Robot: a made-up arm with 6 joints. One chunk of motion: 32 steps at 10 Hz.
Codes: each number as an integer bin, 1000 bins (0 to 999) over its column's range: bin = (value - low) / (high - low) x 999, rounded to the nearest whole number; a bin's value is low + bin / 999 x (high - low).
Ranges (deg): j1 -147.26..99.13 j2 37.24..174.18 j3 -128.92..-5.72 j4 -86.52..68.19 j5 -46.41..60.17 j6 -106..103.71
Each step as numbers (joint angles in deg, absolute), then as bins.
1 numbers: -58.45 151.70 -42.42 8.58 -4.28 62.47
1 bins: 360 835 701 614 395 803
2 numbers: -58.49 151.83 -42.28 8.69 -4.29 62.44
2 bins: 360 836 703 615 395 802
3 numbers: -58.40 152.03 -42.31 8.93 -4.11 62.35
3 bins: 360 837 702 616 396 802
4 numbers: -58.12 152.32 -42.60 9.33 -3.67 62.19
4 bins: 361 840 700 619 401 801
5 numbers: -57.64 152.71 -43.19 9.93 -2.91 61.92
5 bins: 363 842 695 623 408 800
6 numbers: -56.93 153.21 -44.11 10.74 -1.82 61.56
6 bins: 366 846 688 628 418 798
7 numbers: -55.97 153.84 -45.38 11.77 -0.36 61.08
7 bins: 370 851 677 635 432 796
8 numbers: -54.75 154.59 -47.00 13.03 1.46 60.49
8 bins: 375 856 664 643 449 793
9 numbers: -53.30 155.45 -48.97 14.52 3.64 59.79
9 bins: 381 862 648 652 469 790
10 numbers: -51.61 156.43 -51.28 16.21 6.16 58.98
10 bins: 388 870 630 663 493 786
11 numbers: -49.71 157.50 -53.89 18.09 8.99 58.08
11 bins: 396 877 608 675 519 782
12 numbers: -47.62 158.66 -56.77 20.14 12.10 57.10
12 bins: 404 886 585 689 548 777
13 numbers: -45.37 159.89 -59.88 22.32 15.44 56.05
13 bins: 413 895 560 703 580 772
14 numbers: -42.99 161.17 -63.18 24.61 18.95 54.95
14 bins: 423 904 533 718 613 767
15 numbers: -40.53 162.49 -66.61 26.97 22.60 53.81
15 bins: 433 914 505 733 647 761
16 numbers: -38.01 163.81 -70.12 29.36 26.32 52.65
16 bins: 443 923 477 748 682 756
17 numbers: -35.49 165.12 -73.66 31.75 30.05 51.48
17 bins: 453 933 448 764 717 750
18 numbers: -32.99 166.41 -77.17 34.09 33.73 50.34
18 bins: 463 942 420 779 751 745
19 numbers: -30.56 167.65 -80.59 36.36 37.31 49.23
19 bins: 473 951 392 793 785 739
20 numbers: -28.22 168.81 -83.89 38.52 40.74 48.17
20 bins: 483 960 365 807 817 734
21 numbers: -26.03 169.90 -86.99 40.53 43.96 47.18
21 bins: 492 968 340 820 847 730
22 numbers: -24.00 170.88 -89.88 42.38 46.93 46.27
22 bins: 500 975 317 832 875 725
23 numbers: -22.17 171.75 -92.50 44.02 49.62 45.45
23 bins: 507 981 295 843 900 721
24 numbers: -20.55 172.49 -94.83 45.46 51.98 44.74
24 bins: 514 987 276 852 922 718
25 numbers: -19.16 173.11 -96.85 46.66 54.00 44.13
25 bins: 519 991 260 860 941 715
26 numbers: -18.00 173.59 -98.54 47.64 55.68 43.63
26 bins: 524 995 246 866 957 713
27 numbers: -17.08 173.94 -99.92 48.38 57.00 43.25
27 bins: 528 997 235 871 969 711
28 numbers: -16.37 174.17 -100.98 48.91 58.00 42.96
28 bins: 531 999 227 875 979 710
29 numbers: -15.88 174.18 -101.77 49.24 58.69 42.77
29 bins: 533 999 220 877 985 709
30 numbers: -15.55 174.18 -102.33 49.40 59.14 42.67
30 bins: 534 999 216 878 989 708
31 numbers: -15.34 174.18 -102.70 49.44 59.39 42.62
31 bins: 535 999 213 878 992 708
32 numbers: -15.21 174.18 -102.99 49.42 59.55 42.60
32 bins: 535 999 210 878 993 708
